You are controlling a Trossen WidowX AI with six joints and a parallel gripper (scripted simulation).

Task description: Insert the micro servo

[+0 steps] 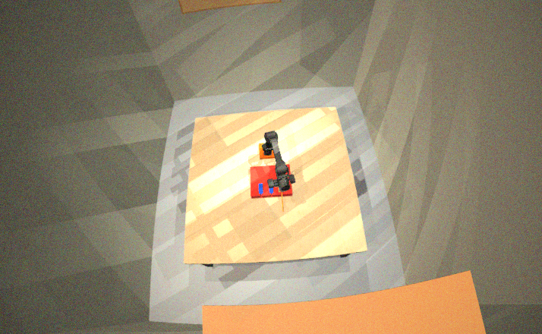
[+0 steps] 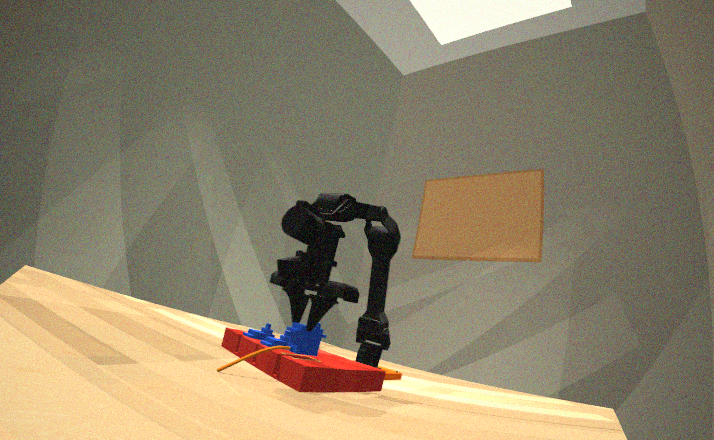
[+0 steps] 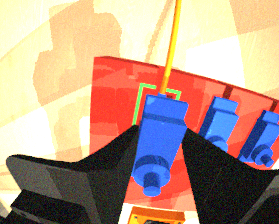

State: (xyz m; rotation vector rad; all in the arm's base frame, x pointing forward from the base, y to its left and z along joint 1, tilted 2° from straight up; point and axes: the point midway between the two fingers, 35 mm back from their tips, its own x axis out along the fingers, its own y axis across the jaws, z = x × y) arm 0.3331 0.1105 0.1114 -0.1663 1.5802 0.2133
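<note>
Right now the red deck is 12 cm behind my gripper tip, 8 cm to the right of it and 8 cm below it.
</note>
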